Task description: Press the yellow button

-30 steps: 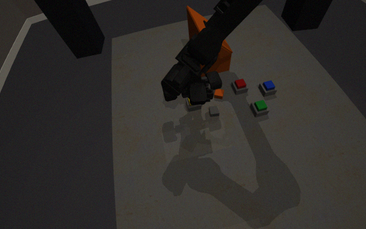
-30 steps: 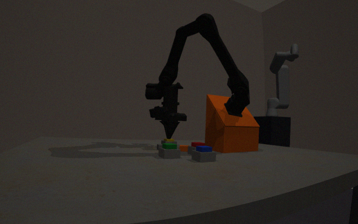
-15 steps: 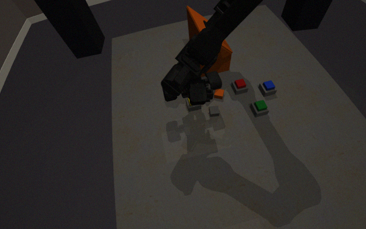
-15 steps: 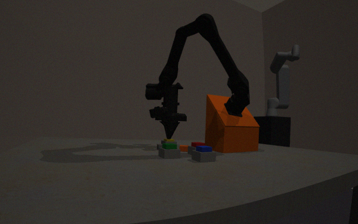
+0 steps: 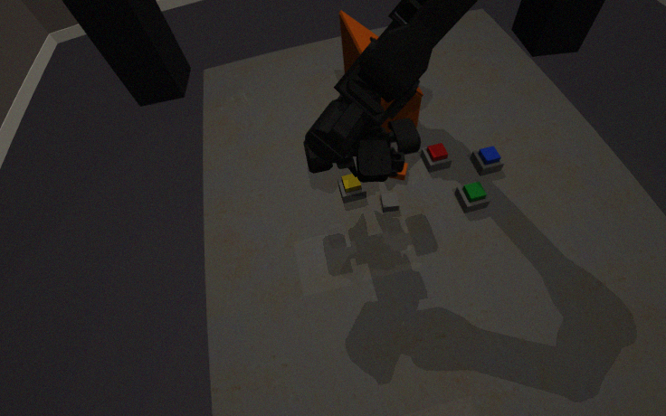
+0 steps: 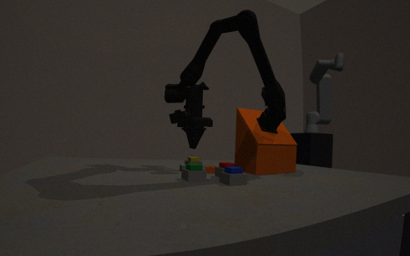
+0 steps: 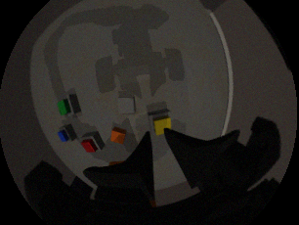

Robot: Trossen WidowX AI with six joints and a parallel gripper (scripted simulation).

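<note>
Now: gripper tip 4 cm above the yellow button, 2 cm to the left of it and 1 cm past it. The rest, counted from my gripper tip: grey block (6 cm below, 5 cm to the left, 3 cm ahead); red button (17 cm to the left, 5 cm behind, 4 cm below); orange block (8 cm to the left, 6 cm below, 4 cm behind).
</note>
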